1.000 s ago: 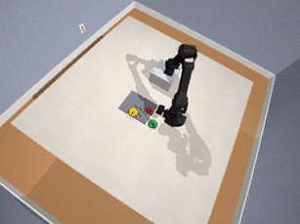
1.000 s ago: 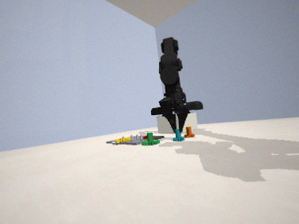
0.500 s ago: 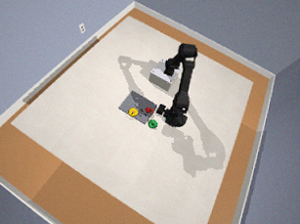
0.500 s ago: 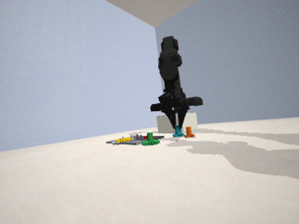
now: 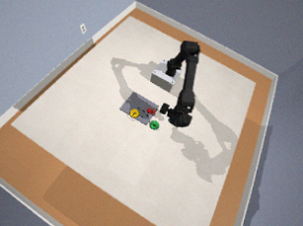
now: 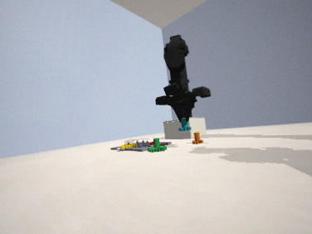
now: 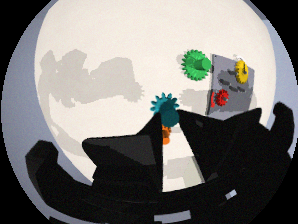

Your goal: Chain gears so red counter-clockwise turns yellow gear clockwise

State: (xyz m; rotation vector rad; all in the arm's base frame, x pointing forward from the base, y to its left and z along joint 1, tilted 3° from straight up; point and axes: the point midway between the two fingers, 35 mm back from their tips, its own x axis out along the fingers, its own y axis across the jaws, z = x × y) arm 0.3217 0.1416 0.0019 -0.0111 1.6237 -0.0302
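Now: gripper tip 90 mm past the orange gear and 70 mm above it. The rest, counted from my gripper tip: teal gear 10 mm below; then green gear 80 mm to the right, 70 mm below, 60 mm ahead; then yellow gear 240 mm to the right, 70 mm below, 40 mm ahead.
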